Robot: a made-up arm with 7 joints.
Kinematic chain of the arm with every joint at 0, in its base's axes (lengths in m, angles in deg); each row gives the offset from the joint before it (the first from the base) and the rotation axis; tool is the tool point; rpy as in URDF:
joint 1: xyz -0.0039 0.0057 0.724 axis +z
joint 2: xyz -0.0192 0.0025 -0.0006 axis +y
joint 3: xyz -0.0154 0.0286 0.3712 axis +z
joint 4: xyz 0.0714 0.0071 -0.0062 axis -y
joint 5: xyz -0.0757 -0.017 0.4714 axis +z
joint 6: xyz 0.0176 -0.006 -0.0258 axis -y
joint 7: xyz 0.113 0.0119 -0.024 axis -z
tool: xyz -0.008 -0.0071 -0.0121 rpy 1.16 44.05 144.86
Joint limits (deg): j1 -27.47..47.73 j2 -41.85..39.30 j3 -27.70..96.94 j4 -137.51..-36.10 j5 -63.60..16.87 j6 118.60..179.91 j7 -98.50..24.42
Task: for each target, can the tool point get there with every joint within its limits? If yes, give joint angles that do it. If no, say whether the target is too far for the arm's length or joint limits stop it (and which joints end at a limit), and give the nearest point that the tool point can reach.
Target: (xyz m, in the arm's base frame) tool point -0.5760 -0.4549 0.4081
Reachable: no: joint limits stop it (at a limit: joint 1, joint 2, joint 3, joint 4, joint 5, joint 6, joint 7) | nearest point -0.5101 0.1994 0.6881 | short by 0.715 m
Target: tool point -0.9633 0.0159 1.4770
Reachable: no: too far | nearest point -0.7437 0.0136 1.3390 | short by 0.259 m
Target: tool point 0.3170 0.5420 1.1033
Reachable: yes | joints -20.71 -2.89 75.79 -105.57 1.23 162.26 -28.91
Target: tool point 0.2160 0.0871 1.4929
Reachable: yes | joints 39.63 -24.39 -12.15 -80.26 -17.83 157.33 -72.76
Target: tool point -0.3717 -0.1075 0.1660
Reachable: no: joint limits stop it (at a limit: joint 1, joint 2, joint 3, joint 4, joint 5, joint 6, joint 7) | nearest point -0.5101 0.1994 0.6881 | short by 0.621 m
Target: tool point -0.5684 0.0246 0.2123
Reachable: no: joint limits stop it (at a limit: joint 1, joint 2, joint 3, joint 4, joint 5, joint 7) | nearest point -0.5089 0.2147 0.6809 | short by 0.509 m
